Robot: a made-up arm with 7 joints. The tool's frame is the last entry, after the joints. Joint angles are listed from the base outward. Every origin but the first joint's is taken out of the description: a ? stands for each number. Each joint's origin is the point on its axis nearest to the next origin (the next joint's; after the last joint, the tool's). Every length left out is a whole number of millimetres.
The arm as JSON. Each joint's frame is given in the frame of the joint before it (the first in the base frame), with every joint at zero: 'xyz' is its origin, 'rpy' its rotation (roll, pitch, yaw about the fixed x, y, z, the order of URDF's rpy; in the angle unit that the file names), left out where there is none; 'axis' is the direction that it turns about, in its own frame. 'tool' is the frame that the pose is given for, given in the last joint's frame.
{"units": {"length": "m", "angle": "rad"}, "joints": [
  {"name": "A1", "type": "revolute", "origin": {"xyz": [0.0, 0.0, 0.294]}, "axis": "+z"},
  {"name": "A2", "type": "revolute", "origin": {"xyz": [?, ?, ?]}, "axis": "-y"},
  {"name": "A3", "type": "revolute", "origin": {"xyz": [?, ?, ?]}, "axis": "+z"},
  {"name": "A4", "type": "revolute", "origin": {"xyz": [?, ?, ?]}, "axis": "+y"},
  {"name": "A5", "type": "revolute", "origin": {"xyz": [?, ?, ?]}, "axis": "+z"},
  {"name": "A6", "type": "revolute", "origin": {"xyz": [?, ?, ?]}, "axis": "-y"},
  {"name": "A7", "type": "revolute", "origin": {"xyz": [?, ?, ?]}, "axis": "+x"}
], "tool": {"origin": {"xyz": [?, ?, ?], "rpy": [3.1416, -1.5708, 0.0]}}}
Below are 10 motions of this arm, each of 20 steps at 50 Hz.
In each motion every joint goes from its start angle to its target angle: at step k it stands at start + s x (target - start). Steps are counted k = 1, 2, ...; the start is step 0. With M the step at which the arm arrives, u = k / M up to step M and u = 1 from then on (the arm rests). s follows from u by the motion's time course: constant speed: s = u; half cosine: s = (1 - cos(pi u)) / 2; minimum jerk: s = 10 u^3 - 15 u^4 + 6 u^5.
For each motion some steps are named. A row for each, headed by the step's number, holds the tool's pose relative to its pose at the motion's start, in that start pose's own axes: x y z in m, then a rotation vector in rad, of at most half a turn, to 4 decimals.
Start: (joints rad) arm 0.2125 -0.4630 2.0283 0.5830 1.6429 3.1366 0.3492
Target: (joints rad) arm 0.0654 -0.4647 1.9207 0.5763 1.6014 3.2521 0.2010
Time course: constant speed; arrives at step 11
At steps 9, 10, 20:
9: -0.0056 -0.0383 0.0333 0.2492 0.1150 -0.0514
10: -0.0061 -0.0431 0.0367 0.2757 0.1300 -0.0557
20: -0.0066 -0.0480 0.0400 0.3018 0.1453 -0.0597

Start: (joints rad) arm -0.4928 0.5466 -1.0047 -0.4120 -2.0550 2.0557 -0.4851
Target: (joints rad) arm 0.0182 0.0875 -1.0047 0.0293 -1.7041 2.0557 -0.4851
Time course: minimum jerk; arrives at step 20
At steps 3, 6, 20:
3: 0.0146 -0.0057 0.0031 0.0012 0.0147 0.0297
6: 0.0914 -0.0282 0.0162 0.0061 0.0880 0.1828
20: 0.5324 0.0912 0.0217 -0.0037 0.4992 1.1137

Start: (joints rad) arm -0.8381 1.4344 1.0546 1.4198 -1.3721 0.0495 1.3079
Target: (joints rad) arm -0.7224 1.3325 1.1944 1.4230 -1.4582 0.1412 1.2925
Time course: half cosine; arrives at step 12
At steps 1, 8, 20:
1: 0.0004 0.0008 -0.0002 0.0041 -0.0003 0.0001
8: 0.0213 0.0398 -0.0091 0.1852 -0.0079 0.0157
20: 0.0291 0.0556 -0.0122 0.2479 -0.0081 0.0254

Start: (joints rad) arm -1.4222 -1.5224 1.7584 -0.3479 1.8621 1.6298 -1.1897
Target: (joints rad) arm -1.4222 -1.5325 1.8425 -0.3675 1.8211 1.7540 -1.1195
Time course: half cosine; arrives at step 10
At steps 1, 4, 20:
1: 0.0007 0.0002 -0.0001 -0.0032 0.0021 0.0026
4: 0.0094 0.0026 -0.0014 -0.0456 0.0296 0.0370
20: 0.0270 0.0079 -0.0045 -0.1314 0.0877 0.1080

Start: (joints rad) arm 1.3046 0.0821 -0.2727 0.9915 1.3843 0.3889 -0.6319
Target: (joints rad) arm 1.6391 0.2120 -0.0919 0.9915 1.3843 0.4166 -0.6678
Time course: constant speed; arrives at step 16
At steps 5, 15, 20:
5: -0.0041 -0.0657 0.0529 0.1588 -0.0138 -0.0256
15: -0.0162 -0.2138 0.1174 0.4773 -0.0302 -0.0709
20: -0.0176 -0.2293 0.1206 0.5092 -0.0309 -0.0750

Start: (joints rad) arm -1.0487 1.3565 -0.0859 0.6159 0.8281 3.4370 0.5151
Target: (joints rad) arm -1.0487 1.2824 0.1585 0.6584 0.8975 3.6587 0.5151
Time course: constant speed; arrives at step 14
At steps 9, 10, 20:
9: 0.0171 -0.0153 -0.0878 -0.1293 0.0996 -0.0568
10: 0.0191 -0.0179 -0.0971 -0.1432 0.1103 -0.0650
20: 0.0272 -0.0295 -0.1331 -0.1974 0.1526 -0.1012

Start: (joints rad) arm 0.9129 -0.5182 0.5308 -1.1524 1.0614 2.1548 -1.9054
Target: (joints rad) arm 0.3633 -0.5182 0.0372 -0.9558 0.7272 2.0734 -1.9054
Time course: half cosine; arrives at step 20
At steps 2, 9, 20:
2: 0.0057 -0.0033 -0.0002 0.0120 0.0249 -0.0148
9: 0.0821 -0.0570 -0.0233 0.1892 0.4342 -0.2715
20: 0.1253 -0.1260 -0.0968 0.3837 1.0412 -0.6931

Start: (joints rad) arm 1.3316 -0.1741 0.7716 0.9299 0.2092 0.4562 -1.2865
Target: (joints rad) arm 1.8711 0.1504 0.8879 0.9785 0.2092 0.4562 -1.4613
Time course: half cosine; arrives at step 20
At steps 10, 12, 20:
10: 0.2438 -0.1292 -0.0501 0.0572 0.2232 -0.3640
12: 0.3041 -0.1791 -0.0826 0.0668 0.2971 -0.4736
20: 0.4060 -0.2999 -0.1799 0.0732 0.4703 -0.7125

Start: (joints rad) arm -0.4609 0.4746 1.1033 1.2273 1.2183 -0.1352 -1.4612
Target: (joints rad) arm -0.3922 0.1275 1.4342 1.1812 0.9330 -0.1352 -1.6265
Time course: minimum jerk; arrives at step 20
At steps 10, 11, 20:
10: -0.0140 0.0194 0.0008 0.1329 0.0687 -0.1178
11: -0.0154 0.0220 -0.0001 0.1549 0.0835 -0.1436
20: -0.0178 0.0301 -0.0092 0.2378 0.1555 -0.2685

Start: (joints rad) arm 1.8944 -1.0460 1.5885 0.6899 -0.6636 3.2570 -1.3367
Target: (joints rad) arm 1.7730 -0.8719 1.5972 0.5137 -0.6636 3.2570 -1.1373
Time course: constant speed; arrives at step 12
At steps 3, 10, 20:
3: 0.0084 0.0084 0.0586 -0.0579 0.0570 0.0323
10: 0.0425 0.0368 0.1903 -0.1821 0.1994 0.1119
20: 0.0559 0.0470 0.2261 -0.2146 0.2424 0.1357

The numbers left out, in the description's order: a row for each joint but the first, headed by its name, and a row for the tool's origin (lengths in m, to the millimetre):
A2: 0.0 -0.065 0.0
A3: 0.0 0.0 0.529
A4: 0.029 0.075 0.0
A5: -0.026 0.0 0.542
A6: 0.0 -0.09 0.0
A7: 0.009 0.0 0.067
tool: 0.0 0.0 0.0

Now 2 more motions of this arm.
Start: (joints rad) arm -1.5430 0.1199 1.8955 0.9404 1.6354 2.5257 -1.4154
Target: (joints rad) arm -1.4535 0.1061 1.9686 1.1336 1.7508 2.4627 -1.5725
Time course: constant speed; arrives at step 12
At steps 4, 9, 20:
4: -0.0295 -0.0014 -0.0233 0.0460 -0.1016 -0.0614
9: -0.0643 -0.0010 -0.0567 0.1106 -0.2236 -0.1392
20: -0.0839 0.0005 -0.0788 0.1530 -0.2941 -0.1864

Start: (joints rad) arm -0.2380 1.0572 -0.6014 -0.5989 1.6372 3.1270 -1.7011
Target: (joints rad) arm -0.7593 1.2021 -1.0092 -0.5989 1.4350 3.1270 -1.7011
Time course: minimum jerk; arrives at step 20
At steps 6, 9, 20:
6: 0.0481 -0.0130 -0.0650 0.0882 0.1089 0.0568
9: 0.1190 -0.0187 -0.1643 0.2097 0.2704 0.1553
20: 0.2810 0.0351 -0.4056 0.4471 0.6495 0.4584

